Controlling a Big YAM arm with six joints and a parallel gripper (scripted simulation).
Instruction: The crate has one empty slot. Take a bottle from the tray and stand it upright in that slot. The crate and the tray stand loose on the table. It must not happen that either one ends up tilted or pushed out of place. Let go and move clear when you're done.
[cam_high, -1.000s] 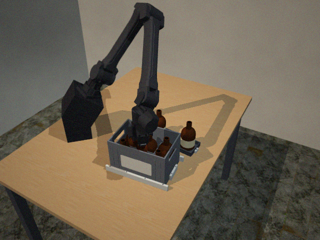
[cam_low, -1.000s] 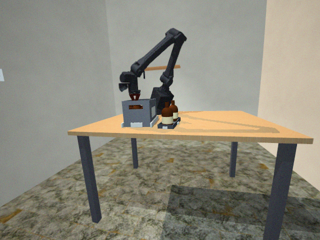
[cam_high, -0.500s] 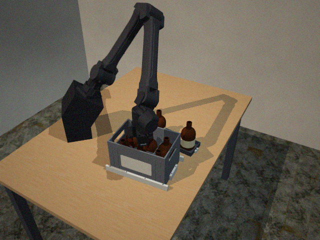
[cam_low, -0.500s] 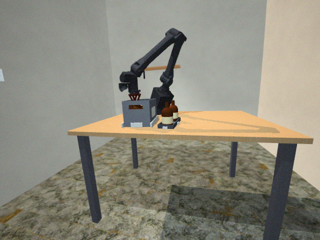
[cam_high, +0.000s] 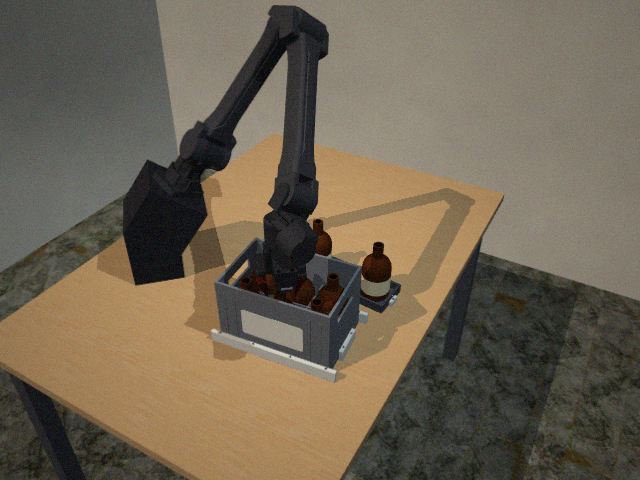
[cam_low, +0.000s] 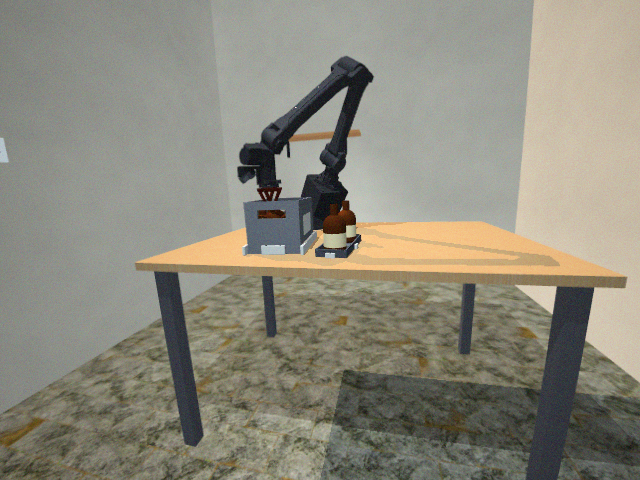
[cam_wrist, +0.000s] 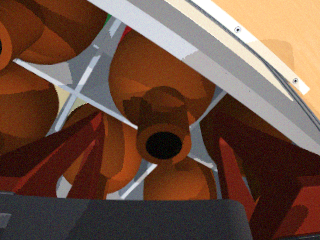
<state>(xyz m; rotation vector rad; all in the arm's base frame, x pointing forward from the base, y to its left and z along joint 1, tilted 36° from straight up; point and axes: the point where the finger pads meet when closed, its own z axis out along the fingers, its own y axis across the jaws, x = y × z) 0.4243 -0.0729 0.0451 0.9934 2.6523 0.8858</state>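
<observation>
My hand is 2 cm past the grey crate, 4 cm to the right of it and 7 cm above it. Round my hand: dark tray 4 cm behind, 27 cm to the left, 14 cm below.
</observation>
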